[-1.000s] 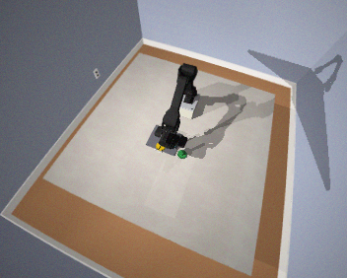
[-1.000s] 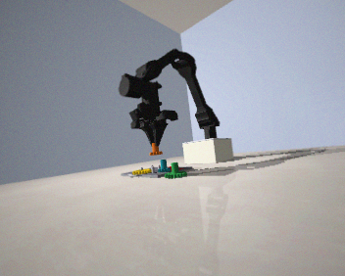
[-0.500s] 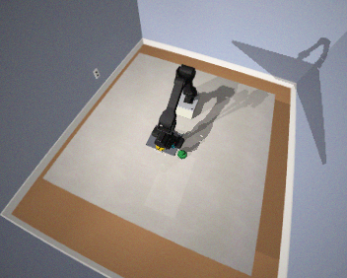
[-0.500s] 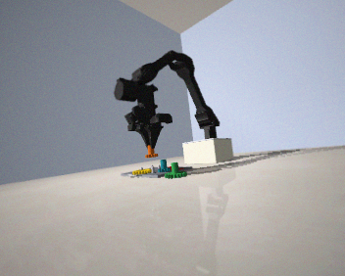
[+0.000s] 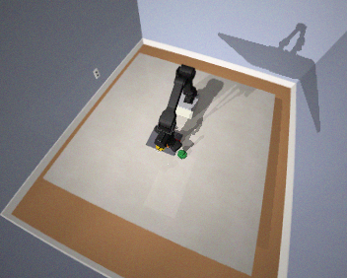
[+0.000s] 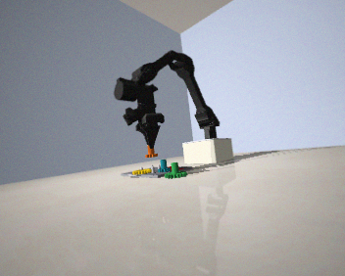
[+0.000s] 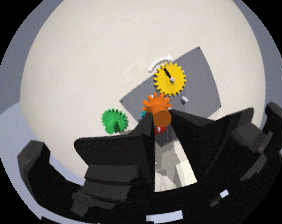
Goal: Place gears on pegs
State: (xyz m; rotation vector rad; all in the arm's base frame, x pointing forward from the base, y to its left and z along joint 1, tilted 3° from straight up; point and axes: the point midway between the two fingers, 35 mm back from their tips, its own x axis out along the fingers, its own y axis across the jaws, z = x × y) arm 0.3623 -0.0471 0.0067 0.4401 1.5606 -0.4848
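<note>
Now: gripper tip 20 mm past the teal gear, 30 mm to the right of it and 60 mm above it. The rest, counted from my gripper tip: green gear (20 mm ahead, 100 mm to the left, 70 mm below); then yellow gear (50 mm to the right, 70 mm below); then orange gear (10 mm below).
</note>
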